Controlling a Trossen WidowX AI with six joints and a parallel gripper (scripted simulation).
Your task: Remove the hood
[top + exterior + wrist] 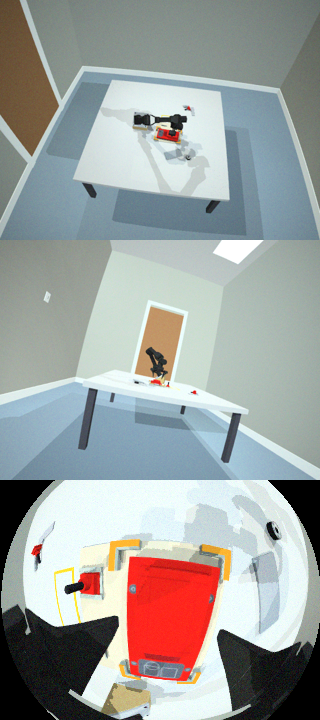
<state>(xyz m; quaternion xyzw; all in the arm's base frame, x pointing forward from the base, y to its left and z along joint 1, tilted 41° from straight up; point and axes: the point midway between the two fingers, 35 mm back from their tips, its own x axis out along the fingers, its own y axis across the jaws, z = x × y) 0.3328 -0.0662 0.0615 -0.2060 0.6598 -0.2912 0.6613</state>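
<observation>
Now: gripper tip 3 cm above the red hood. Round my gripper tip: wheel (21 cm to the right, 16 cm ahead, 6 cm below).
</observation>
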